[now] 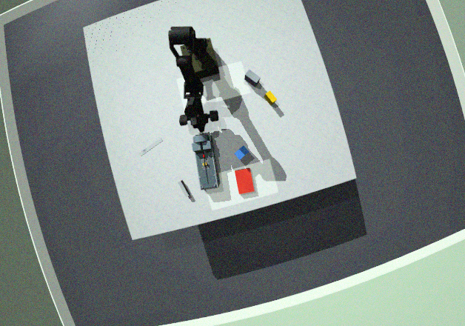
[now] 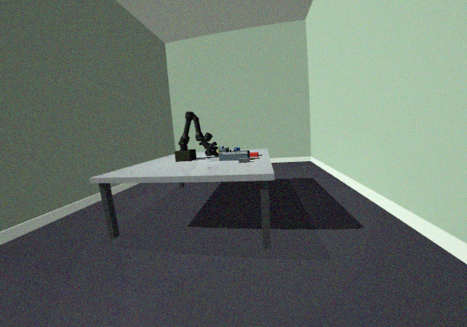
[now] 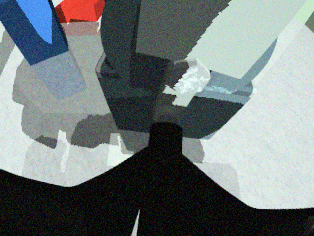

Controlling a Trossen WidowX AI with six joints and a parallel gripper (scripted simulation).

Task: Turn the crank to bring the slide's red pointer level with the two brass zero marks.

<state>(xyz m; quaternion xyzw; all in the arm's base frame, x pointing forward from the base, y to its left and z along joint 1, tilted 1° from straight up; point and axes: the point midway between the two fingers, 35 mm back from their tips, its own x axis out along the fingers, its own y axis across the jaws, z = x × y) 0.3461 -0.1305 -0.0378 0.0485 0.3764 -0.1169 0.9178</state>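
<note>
The red pointer is 12 cm ahead of my gripper tip, 5 cm above it and 3 cm to the right of it. Also, from my gripper tip: blue block 17 cm ahead, 14 cm to the left, 1 cm above; crank handle 3 cm above, 2 cm behind; pale strip 30 cm to the right, 3 cm below, 3 cm behind.
</note>
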